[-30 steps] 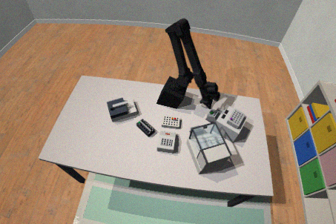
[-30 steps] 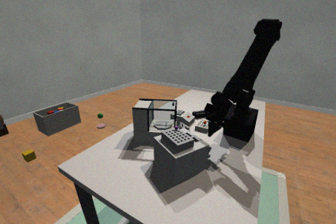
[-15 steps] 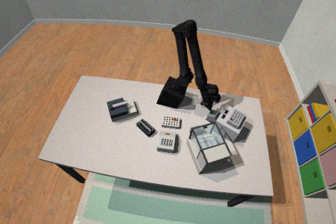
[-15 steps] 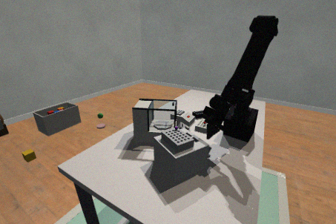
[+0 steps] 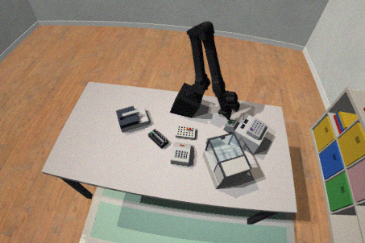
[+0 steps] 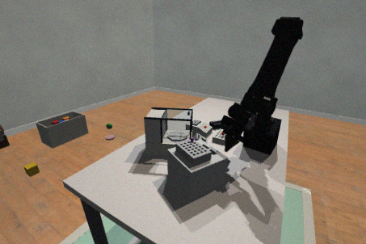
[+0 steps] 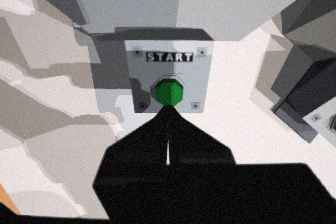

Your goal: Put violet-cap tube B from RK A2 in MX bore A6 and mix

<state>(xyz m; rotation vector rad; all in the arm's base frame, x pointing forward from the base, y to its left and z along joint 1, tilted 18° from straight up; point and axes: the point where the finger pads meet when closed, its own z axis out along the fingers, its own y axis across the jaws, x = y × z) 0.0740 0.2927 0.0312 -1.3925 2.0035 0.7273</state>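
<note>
My hand is 1 cm short of the green start key, 2 cm to the right of it and 3 cm above it. Also, from my hand: mixer block (6 cm ahead, 19 cm to the left, 6 cm above); tube B (10 cm ahead, 15 cm to the left, 6 cm above); print key (17 cm ahead, 7 cm to the right, 3 cm below).
</note>
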